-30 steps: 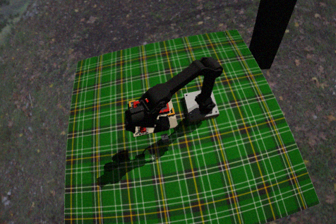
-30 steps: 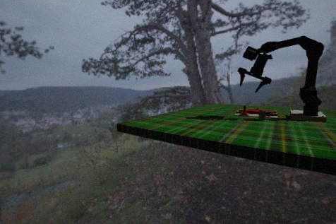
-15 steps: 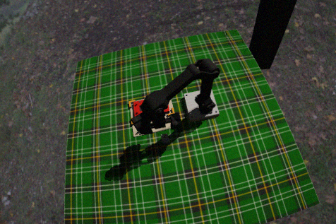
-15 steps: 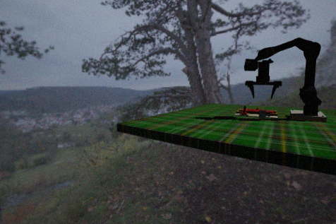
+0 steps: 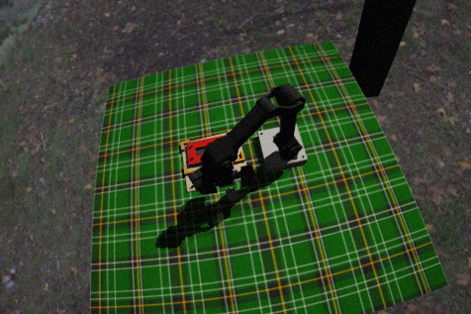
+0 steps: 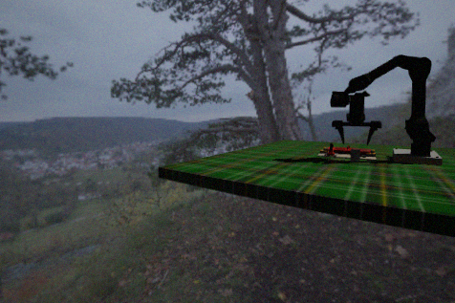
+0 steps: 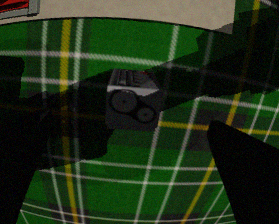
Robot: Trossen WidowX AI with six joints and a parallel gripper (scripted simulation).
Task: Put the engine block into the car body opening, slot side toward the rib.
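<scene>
Right now my gripper tip is 10 mm to the right of the engine block and 40 mm above it.
</scene>
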